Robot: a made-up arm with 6 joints.
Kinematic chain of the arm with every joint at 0, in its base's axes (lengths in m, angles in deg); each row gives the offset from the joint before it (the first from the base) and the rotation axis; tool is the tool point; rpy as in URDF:
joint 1: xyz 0 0 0.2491 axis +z
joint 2: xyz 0 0 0 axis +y
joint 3: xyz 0.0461 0 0.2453 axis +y
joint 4: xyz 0.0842 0 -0.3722 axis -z
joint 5: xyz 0 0 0 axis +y
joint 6: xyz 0.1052 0 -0.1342 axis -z
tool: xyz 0 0 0 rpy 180 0 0
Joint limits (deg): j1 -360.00..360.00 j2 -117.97..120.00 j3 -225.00..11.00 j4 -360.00..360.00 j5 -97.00..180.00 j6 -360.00..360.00
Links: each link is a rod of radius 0.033 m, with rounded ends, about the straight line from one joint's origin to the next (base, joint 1, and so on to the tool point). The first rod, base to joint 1, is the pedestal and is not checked.
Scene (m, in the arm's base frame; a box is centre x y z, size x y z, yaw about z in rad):
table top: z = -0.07
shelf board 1: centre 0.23 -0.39 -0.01 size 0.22 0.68 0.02 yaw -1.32
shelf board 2: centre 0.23 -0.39 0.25 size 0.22 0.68 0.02 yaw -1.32
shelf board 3: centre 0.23 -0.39 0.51 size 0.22 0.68 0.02 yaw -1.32
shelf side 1: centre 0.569 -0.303 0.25 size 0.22 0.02 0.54 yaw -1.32
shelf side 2: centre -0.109 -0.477 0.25 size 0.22 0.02 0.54 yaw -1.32
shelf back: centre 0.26 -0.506 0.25 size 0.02 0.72 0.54 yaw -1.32
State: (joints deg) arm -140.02 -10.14 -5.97 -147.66 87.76 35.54
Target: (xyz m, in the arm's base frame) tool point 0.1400 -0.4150 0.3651
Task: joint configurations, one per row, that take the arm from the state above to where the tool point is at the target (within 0.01 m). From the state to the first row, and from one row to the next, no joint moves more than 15 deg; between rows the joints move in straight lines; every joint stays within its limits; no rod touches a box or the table.
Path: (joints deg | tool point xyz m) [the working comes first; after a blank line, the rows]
Joints at the target: -68.36 -26.99 -24.58 -170.35 91.26 35.54
Straight joint move there: touches shelf board 2, shelf side 2.

1: -126.04 -15.18 2.52 -153.51 99.97 41.54 | -0.2266 -0.1974 0.1043
2: -112.07 -20.21 11.00 -159.36 112.18 47.54 | -0.1513 -0.2194 0.1197
3: -99.31 -27.40 11.00 -162.87 124.71 44.54 | -0.0936 -0.2611 0.1911
4: -86.56 -34.60 11.00 -166.38 137.24 41.54 | -0.0237 -0.2658 0.2602
5: -73.80 -41.79 11.00 -169.88 149.77 38.54 | 0.0390 -0.2339 0.3200
6: -61.05 -48.98 11.00 -173.39 162.30 35.54 | 0.0787 -0.1759 0.3651
7: -62.51 -44.58 3.88 -172.78 148.09 35.54 | 0.0974 -0.2308 0.3768
8: -63.97 -40.19 -3.23 -172.17 133.89 35.54 | 0.1127 -0.2834 0.3818
9: -65.44 -35.79 -10.35 -171.57 119.68 35.54 | 0.1248 -0.3325 0.3809
10: -66.90 -31.39 -17.47 -170.96 105.47 35.54 | 0.1338 -0.3767 0.3750
11: -68.36 -26.99 -24.58 -170.35 91.26 35.54 | 0.1400 -0.4150 0.3651

